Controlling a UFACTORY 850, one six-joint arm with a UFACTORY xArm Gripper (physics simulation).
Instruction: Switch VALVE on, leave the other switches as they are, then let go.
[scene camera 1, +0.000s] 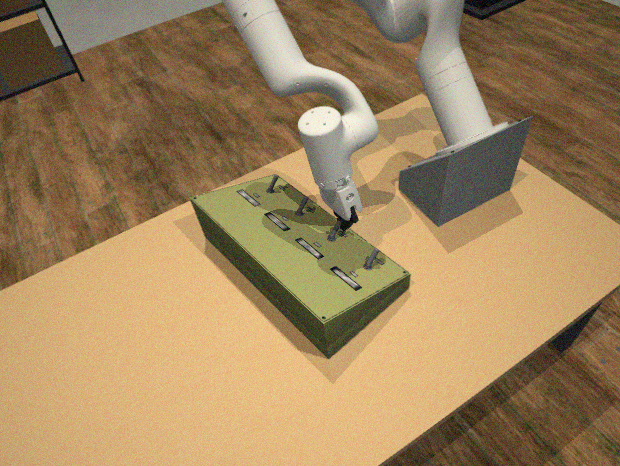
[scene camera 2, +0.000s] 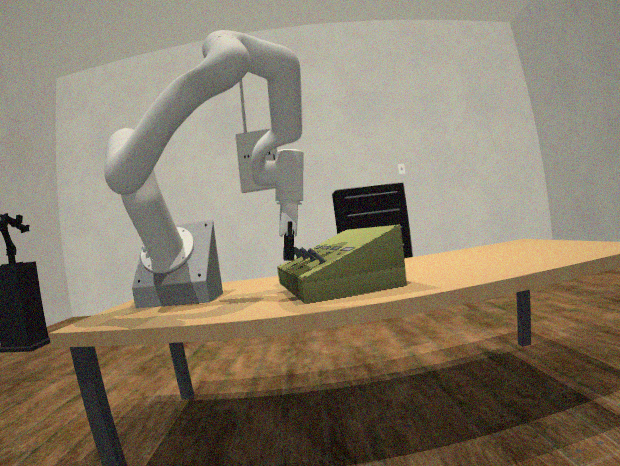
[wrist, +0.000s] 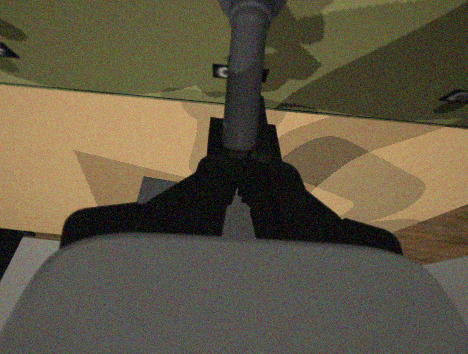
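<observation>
A green sloped switch box (scene camera 1: 280, 260) (scene camera 2: 355, 270) (wrist: 125, 55) stands on the table. In scene view 1 it has a row of grey levers, among them two at the far left (scene camera 1: 272, 183) (scene camera 1: 301, 205), one beside my gripper (scene camera 1: 333, 231) (wrist: 243, 85) and one at the near right (scene camera 1: 371, 259). All lean toward the arm's base side. The name plates are unreadable, so I cannot tell which lever is VALVE. My gripper (scene camera 1: 346, 221) (scene camera 2: 289, 253) (wrist: 239, 118) is shut and empty, its fingertips at the base-side of the third lever, partly hidden behind it in the wrist view. Contact is unclear.
The arm's grey wedge mount (scene camera 1: 471, 175) (scene camera 2: 202, 265) stands on the wooden table (scene camera 1: 150, 350) (scene camera 2: 476, 255) on the lever side of the box. The neighbouring levers stand on either side of my gripper. A black cabinet (scene camera 2: 370, 205) stands beyond the table.
</observation>
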